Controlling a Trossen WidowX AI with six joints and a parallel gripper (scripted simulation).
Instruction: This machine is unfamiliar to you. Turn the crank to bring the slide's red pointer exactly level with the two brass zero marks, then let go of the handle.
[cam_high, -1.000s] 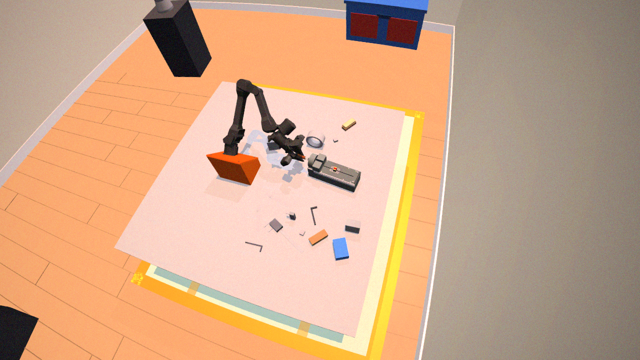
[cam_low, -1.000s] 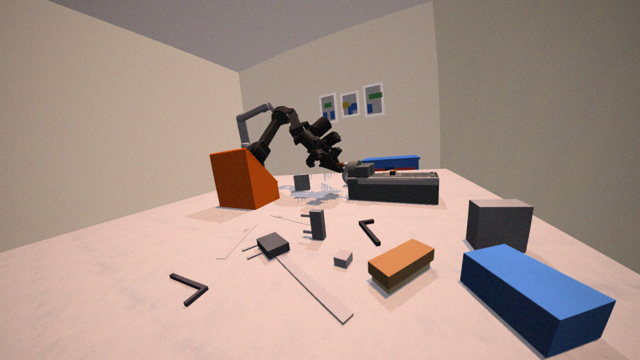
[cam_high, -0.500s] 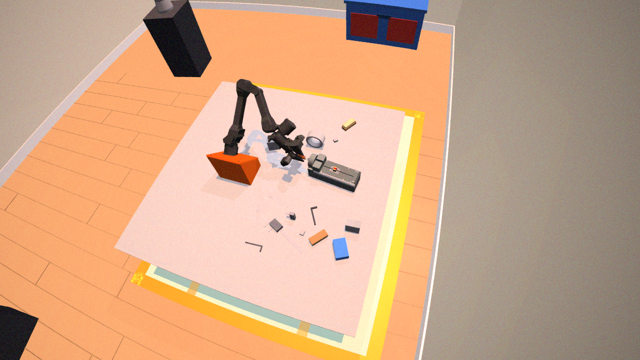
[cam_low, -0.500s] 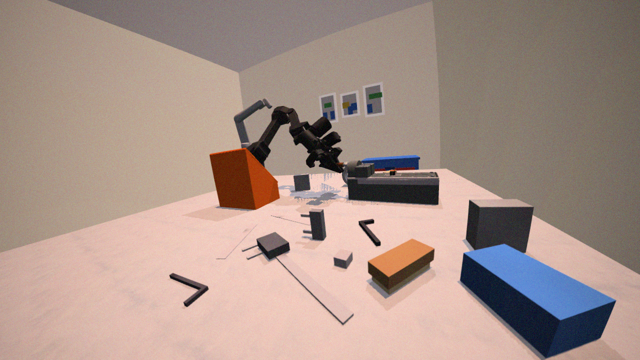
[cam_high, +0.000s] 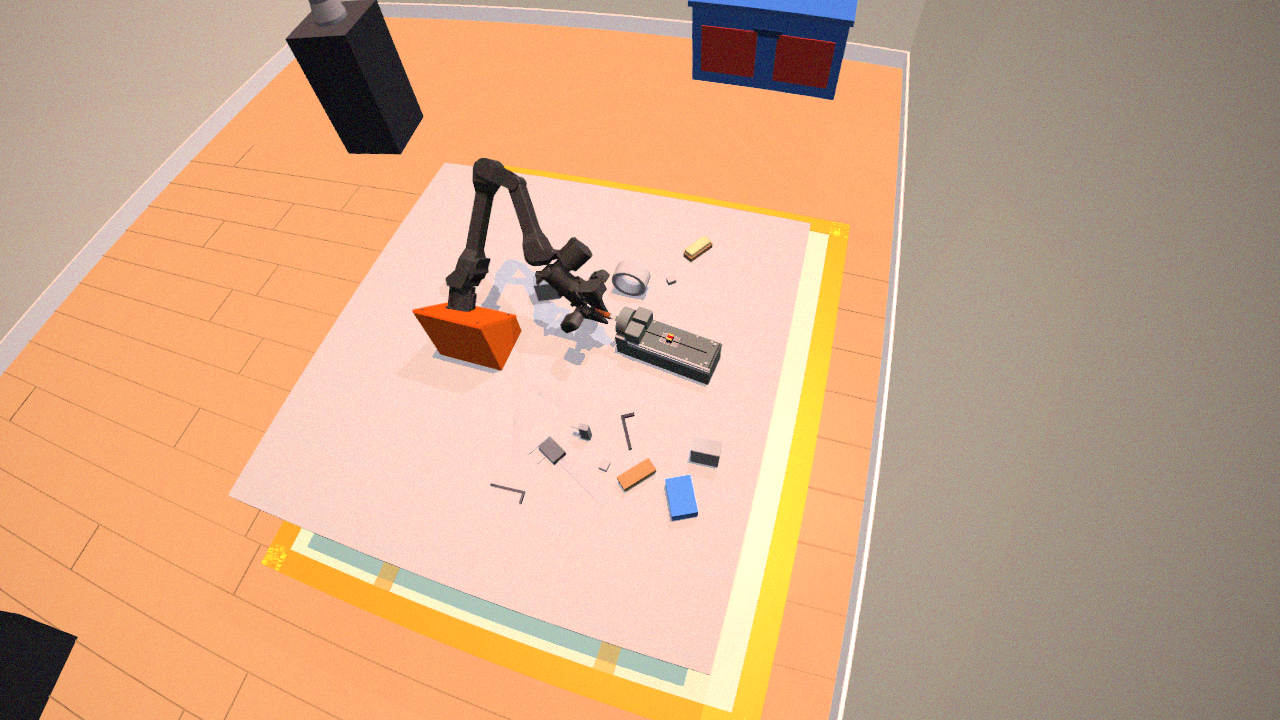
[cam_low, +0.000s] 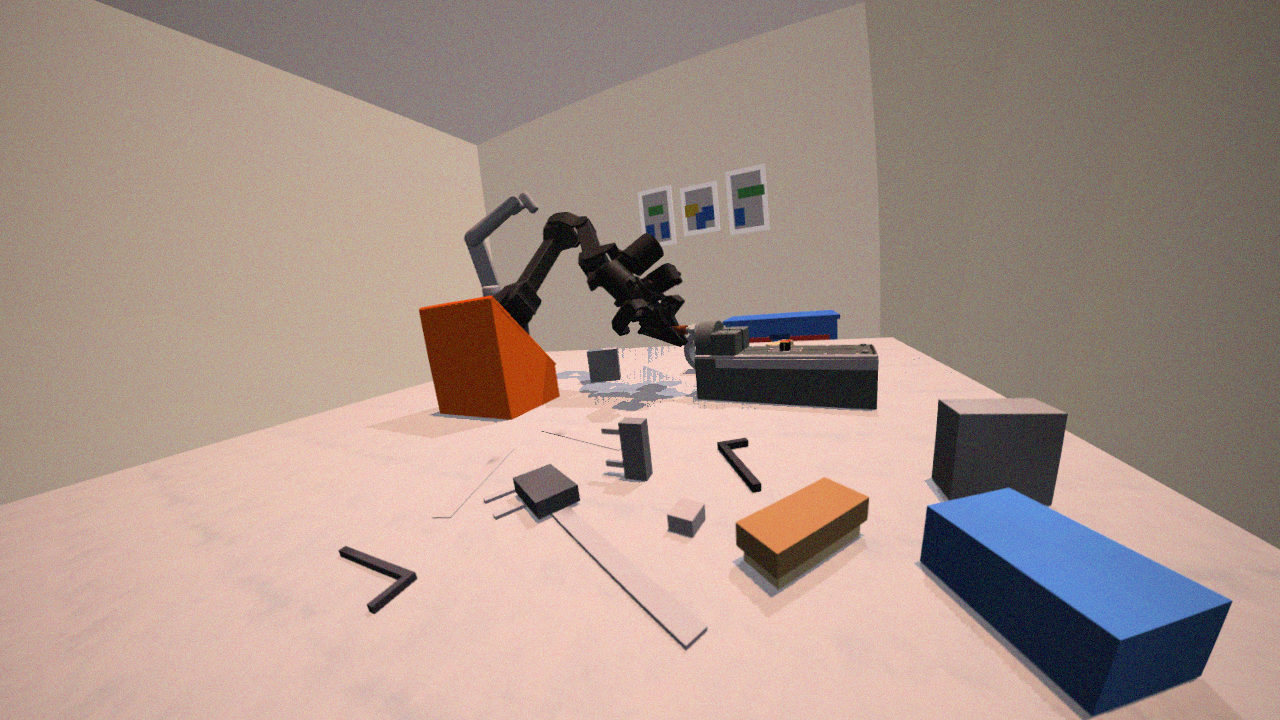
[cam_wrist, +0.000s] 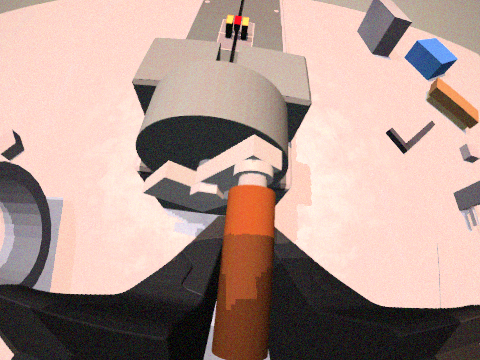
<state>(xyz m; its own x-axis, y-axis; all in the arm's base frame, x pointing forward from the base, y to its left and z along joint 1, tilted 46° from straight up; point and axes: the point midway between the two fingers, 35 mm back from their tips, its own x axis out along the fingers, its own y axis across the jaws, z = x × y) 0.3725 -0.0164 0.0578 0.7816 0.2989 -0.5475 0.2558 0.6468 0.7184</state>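
The crank handle lies 20 mm behind my gripper tip and 20 mm above it. The rest, counted from my gripper tip: red pointer (160 mm ahead, 30 mm to the right, 10 mm below); then blue block (240 mm ahead, 420 mm to the right, 70 mm below).
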